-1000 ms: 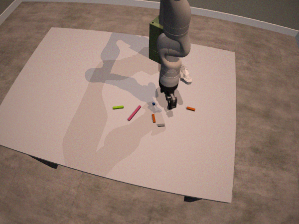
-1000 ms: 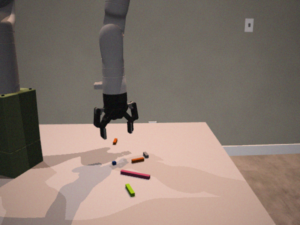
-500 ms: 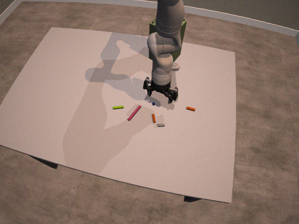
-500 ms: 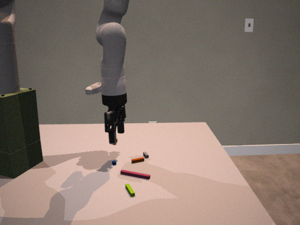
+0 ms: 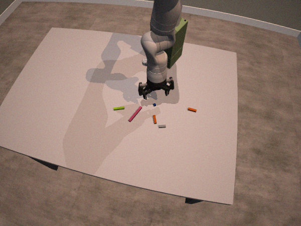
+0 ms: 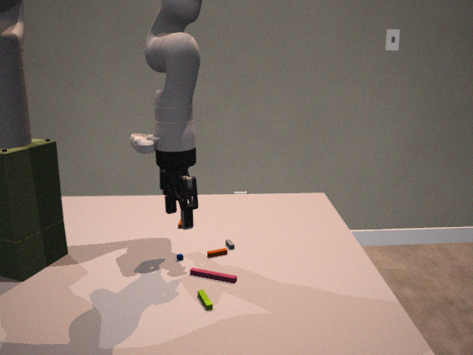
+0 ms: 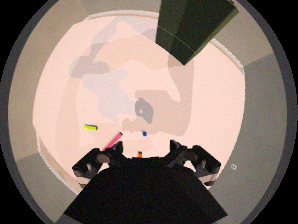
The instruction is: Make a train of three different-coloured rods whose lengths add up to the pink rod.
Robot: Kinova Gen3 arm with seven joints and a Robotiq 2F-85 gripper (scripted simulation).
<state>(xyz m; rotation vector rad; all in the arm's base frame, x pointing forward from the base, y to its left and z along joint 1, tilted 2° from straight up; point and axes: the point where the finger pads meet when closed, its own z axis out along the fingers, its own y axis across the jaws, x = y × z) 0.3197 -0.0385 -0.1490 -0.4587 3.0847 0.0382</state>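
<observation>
My gripper is now 8 cm above the blue rod. From my hand the other things lie so: grey rod: 11 cm ahead, 4 cm to the left, 8 cm below; then pink rod: 5 cm ahead, 9 cm to the right, 8 cm below; then lime rod: 3 cm ahead, 17 cm to the right, 8 cm below.
</observation>
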